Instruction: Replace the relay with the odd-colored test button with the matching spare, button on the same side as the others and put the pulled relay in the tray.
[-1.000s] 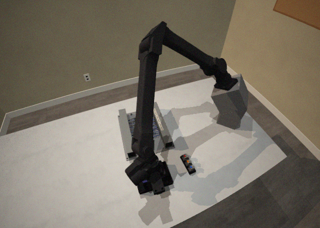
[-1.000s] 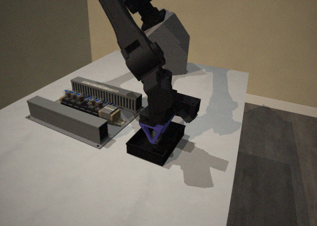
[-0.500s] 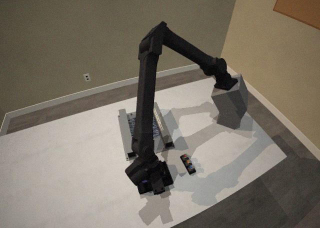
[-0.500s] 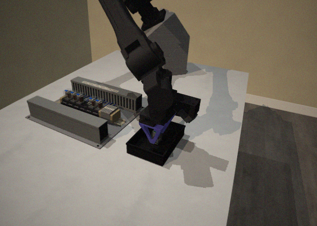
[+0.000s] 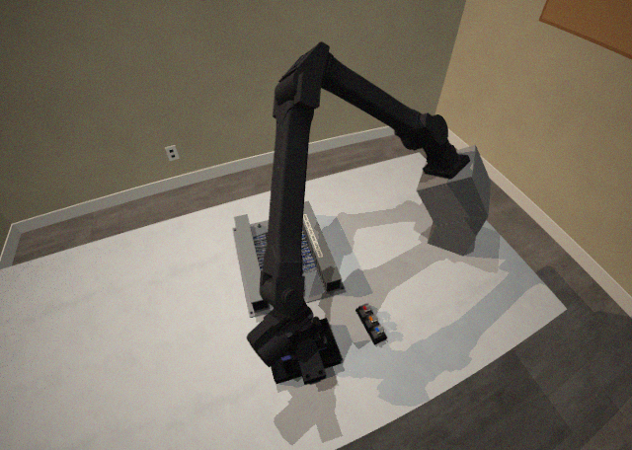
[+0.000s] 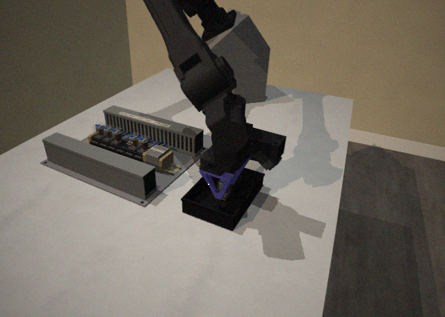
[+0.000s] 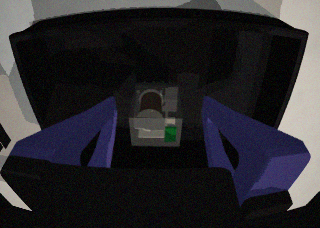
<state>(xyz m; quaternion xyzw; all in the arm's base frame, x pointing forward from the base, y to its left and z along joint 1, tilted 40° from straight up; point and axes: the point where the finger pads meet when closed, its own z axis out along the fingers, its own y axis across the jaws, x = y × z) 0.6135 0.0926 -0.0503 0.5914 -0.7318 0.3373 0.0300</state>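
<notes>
My gripper is now 1 cm above the black tray.
</notes>
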